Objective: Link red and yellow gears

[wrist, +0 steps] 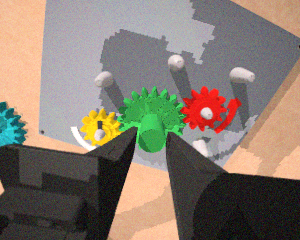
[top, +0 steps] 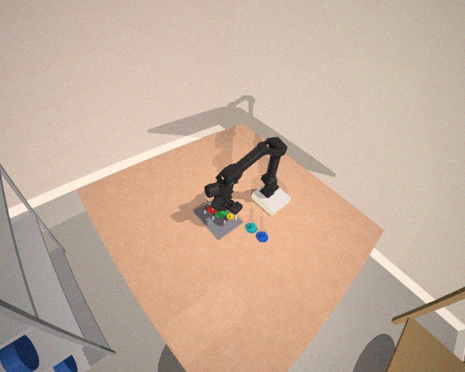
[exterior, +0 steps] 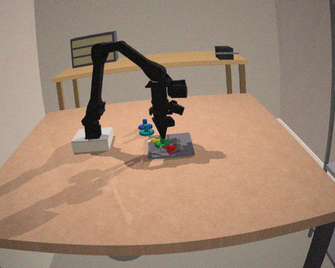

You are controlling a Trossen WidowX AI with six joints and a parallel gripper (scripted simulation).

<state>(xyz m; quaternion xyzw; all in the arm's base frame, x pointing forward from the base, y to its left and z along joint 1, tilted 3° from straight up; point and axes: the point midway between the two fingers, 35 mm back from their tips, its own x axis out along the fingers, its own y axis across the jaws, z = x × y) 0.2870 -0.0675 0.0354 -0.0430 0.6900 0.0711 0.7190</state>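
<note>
My gripper tip is now 2 cm above the green gear. The rest, counted from my gripper tip: red gear: 2 cm ahead, 4 cm to the right, 2 cm below; yellow gear: 3 cm behind, 4 cm to the left, 2 cm below; teal gear: 6 cm behind, 16 cm to the left, 2 cm below.
</note>
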